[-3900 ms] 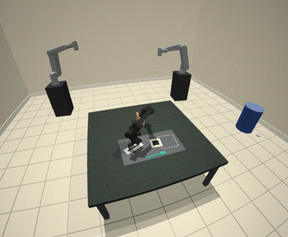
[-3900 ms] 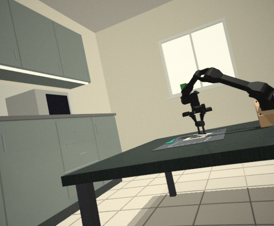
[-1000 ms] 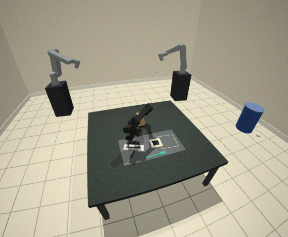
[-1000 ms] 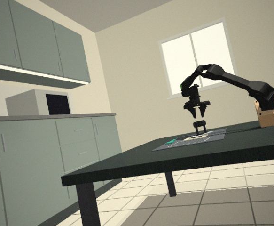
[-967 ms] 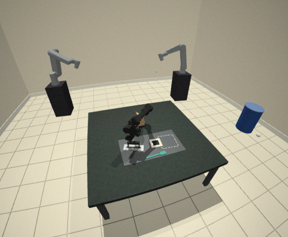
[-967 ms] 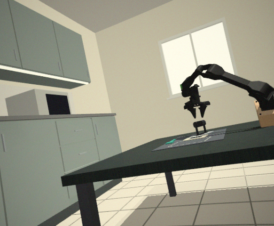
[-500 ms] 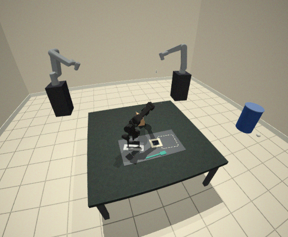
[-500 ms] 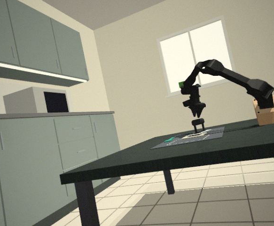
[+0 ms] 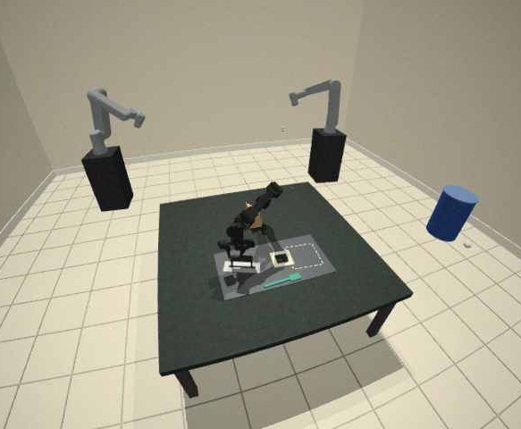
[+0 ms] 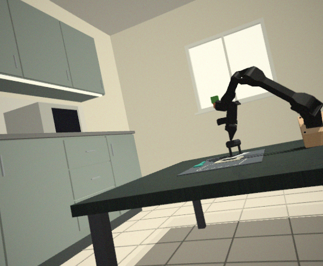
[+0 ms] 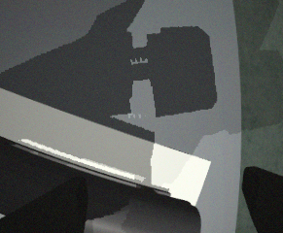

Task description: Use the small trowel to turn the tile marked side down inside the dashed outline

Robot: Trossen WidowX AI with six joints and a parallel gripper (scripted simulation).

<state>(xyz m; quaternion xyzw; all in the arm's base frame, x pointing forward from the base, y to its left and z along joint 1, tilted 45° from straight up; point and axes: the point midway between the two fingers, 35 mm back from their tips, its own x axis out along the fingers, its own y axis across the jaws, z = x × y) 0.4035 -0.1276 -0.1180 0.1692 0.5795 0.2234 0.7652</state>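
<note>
Now: gripper tip 1 cm past the grey mat, 22 cm to the right of it and 12 cm above it. From my gripper tip the other things lie so: teal trowel 12 cm ahead, 26 cm to the left, 9 cm below; then tile 3 cm behind, 27 cm to the left, 9 cm below.
</note>
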